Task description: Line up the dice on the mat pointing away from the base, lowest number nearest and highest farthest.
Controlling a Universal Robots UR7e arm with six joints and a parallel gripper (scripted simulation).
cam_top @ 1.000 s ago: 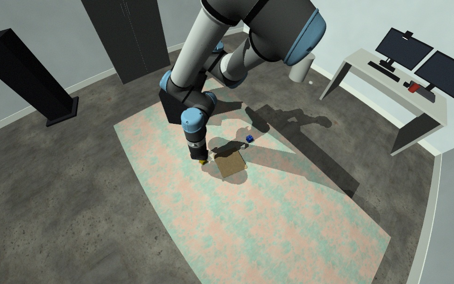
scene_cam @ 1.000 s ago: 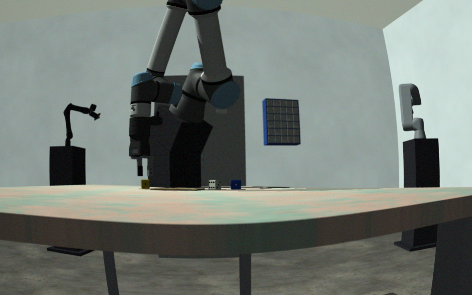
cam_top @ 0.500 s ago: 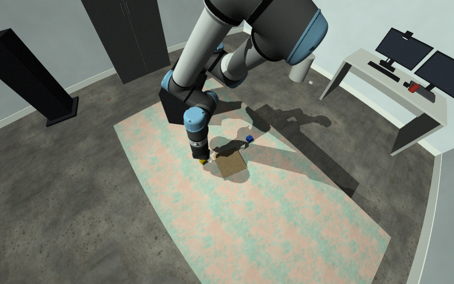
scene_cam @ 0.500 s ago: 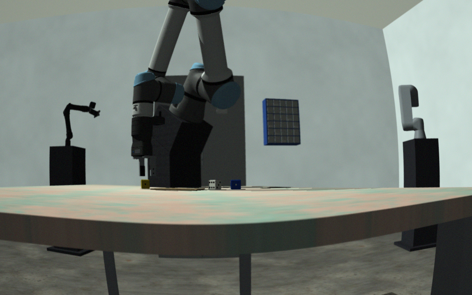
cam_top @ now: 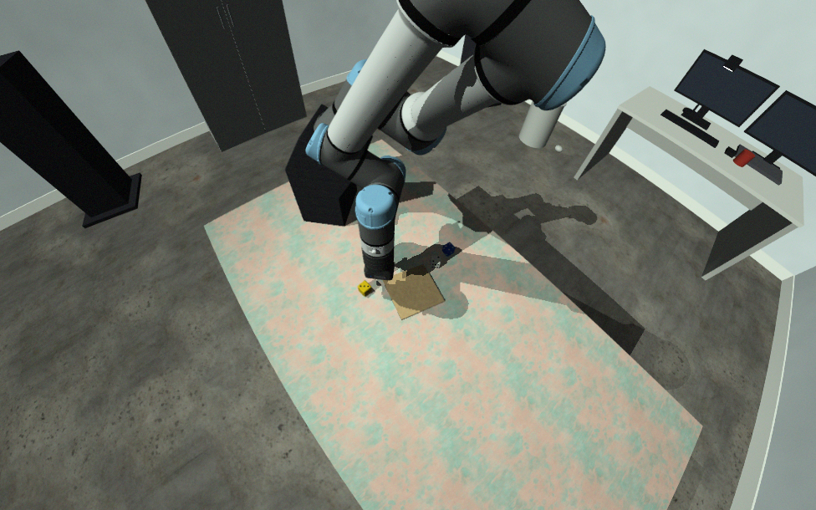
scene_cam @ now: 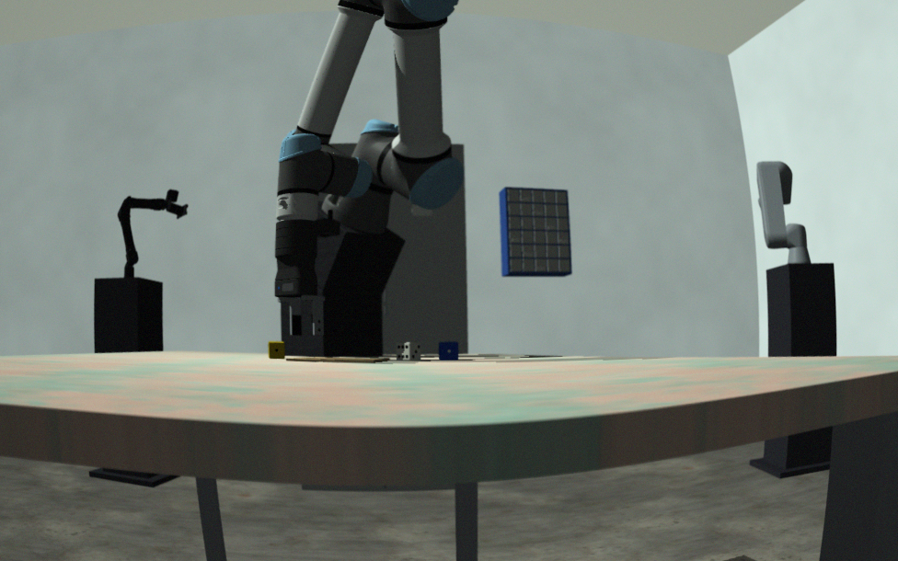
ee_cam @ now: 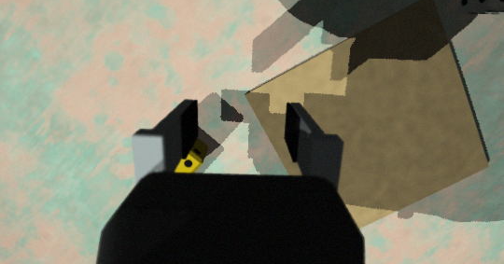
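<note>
Now: hand 180 mm to the right of the white die, 40 mm above it and 10 mm short of it. Round my hand: yellow die 60 mm to the right, 40 mm below; then blue die 240 mm to the left, 40 mm below, 10 mm behind; then tan mat 70 mm to the left, 70 mm ahead, 60 mm below.
</note>
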